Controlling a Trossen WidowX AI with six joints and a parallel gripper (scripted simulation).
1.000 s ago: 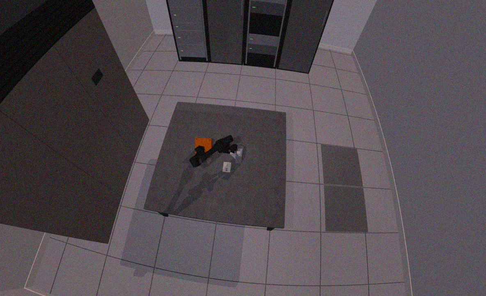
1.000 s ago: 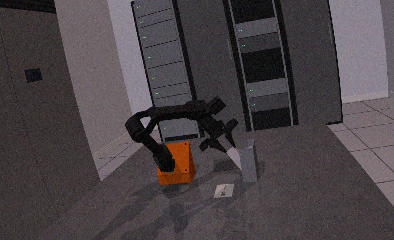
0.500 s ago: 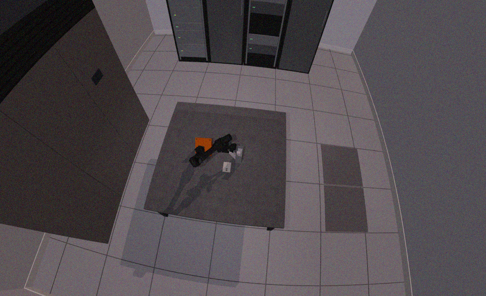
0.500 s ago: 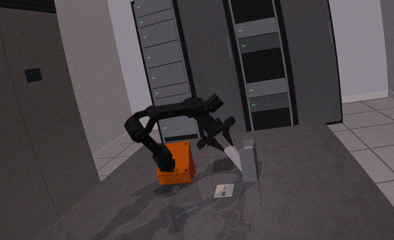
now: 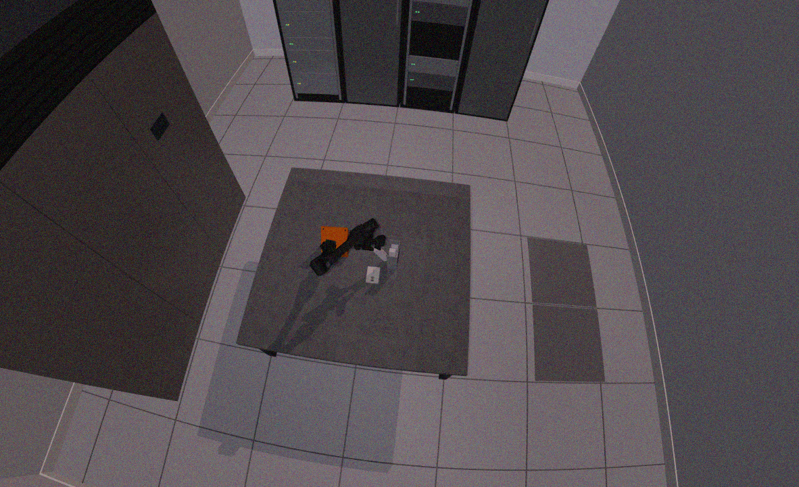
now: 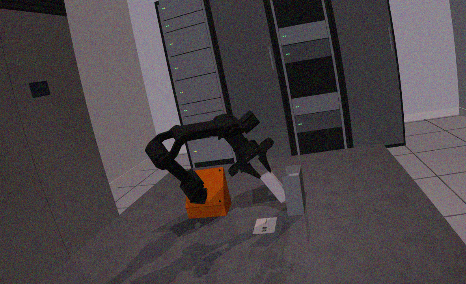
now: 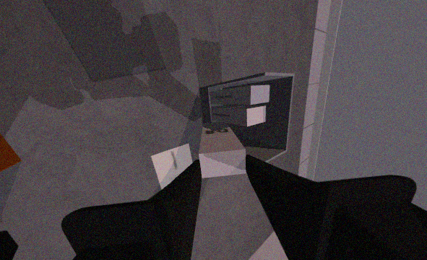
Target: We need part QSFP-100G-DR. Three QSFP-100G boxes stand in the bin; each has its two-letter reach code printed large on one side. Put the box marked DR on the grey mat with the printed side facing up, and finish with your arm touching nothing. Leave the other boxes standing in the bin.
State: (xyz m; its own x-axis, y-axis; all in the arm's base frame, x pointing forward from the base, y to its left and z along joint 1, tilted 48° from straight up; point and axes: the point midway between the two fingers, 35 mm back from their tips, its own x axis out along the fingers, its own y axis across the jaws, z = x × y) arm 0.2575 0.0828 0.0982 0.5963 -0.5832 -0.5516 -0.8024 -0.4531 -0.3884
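Now: gripper tip 5 cm above the white box, 3 cm short of it and 1 cm to the right of it. From my gripper tip the other things lie so: grey mat 17 cm to the left, 15 cm below, 7 cm behind.
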